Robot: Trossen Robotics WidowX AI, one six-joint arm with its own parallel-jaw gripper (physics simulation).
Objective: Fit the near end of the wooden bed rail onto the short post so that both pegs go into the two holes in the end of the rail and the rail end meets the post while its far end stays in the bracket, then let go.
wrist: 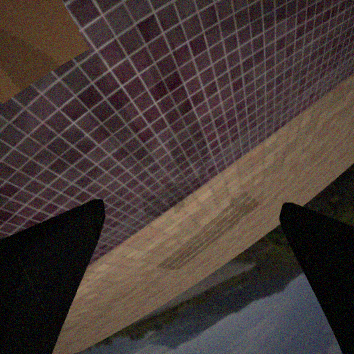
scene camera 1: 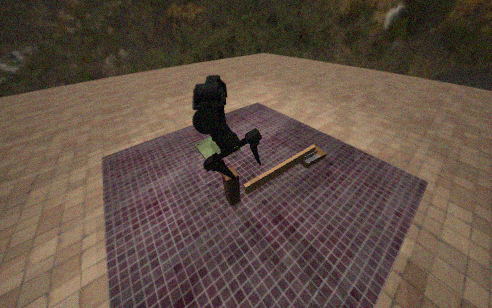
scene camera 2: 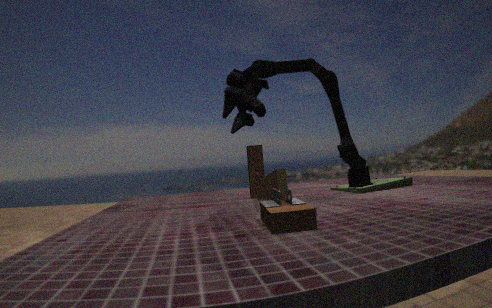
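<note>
The short wooden post (scene camera 1: 232, 190) (scene camera 2: 255, 172) stands upright. In the wrist view, a brown wooden surface at the upper left looks like the top of the post (wrist: 35, 45). The wooden rail (scene camera 1: 280, 169) (scene camera 2: 278, 181) has its far end in the bracket (scene camera 1: 314, 158) (scene camera 2: 292, 220); its near end is beside the post, with a narrow gap in scene camera 1. My gripper (scene camera 1: 248, 170) (scene camera 2: 229, 125) (wrist: 194, 209) is open and empty, above the post's height and off to its side in scene camera 2. The pegs and the rail's end holes cannot be made out.
The arm's green base plate (scene camera 1: 207, 147) (scene camera 2: 385, 185) lies behind the post in scene camera 1 and to the right in scene camera 2. The purple tiled surface (scene camera 1: 210, 250) (scene camera 2: 150, 260) (wrist: 170, 90) bears the parts, with pale paving (scene camera 1: 55, 200) around it.
</note>
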